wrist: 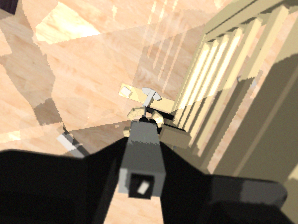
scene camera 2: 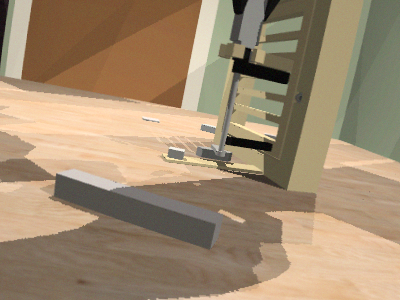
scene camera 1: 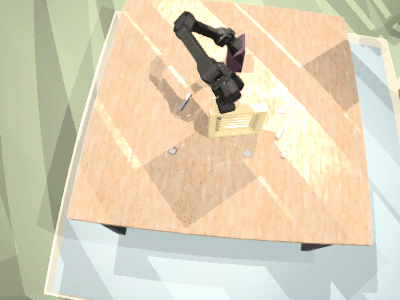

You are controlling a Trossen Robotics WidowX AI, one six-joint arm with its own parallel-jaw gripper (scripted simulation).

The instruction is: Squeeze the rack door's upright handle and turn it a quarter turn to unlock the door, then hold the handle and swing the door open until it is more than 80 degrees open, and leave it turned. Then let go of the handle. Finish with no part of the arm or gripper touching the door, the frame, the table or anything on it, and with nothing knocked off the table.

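Observation:
A slatted door and a long grey block appear in the pictures, together with the gripper.

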